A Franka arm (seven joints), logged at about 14 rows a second.
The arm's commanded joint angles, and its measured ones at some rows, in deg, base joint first. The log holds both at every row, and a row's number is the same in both.
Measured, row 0:
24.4, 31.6, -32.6, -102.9, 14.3, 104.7, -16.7
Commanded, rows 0 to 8:
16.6, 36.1, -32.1, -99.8, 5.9, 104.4, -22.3
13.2, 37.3, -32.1, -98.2, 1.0, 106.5, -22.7
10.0, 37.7, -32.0, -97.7, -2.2, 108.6, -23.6
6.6, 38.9, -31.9, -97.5, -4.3, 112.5, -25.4
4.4, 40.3, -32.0, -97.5, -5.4, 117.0, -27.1
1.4, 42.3, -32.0, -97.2, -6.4, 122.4, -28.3
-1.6, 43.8, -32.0, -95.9, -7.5, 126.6, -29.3
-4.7, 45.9, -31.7, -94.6, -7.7, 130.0, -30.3
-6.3, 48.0, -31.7, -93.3, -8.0, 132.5, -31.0
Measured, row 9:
-2.6, 43.6, -32.4, -98.1, -6.6, 129.6, -29.6
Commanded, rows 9 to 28:
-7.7, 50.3, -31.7, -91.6, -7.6, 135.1, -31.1
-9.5, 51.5, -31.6, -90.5, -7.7, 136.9, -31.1
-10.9, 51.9, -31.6, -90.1, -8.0, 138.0, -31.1
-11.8, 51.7, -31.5, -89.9, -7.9, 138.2, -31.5
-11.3, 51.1, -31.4, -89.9, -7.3, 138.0, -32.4
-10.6, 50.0, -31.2, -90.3, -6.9, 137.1, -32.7
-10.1, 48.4, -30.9, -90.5, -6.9, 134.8, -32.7
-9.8, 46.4, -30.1, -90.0, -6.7, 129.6, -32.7
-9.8, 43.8, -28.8, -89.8, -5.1, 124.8, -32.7
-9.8, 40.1, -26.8, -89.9, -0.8, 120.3, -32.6
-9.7, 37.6, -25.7, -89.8, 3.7, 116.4, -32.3
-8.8, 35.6, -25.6, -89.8, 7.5, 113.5, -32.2
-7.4, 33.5, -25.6, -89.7, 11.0, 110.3, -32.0
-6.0, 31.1, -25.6, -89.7, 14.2, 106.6, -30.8
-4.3, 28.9, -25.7, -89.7, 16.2, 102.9, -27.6
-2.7, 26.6, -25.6, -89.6, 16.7, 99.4, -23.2
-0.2, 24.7, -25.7, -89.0, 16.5, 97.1, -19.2
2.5, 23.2, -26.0, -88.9, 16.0, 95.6, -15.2
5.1, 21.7, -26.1, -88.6, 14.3, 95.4, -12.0
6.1, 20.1, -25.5, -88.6, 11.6, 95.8, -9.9
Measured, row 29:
3.2, 23.6, -25.7, -87.7, 14.8, 96.4, -15.4
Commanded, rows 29 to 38:
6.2, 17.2, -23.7, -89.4, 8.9, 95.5, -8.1
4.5, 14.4, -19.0, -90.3, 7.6, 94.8, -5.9
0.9, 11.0, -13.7, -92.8, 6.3, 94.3, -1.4
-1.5, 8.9, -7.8, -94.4, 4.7, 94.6, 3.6
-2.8, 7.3, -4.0, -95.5, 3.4, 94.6, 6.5
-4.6, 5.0, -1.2, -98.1, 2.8, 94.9, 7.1
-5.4, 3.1, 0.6, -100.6, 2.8, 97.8, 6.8
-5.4, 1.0, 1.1, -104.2, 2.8, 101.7, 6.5
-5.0, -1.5, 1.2, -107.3, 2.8, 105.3, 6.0
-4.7, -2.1, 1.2, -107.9, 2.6, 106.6, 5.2
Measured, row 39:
-3.8, 2.9, 0.2, -101.3, 3.8, 101.7, 5.6
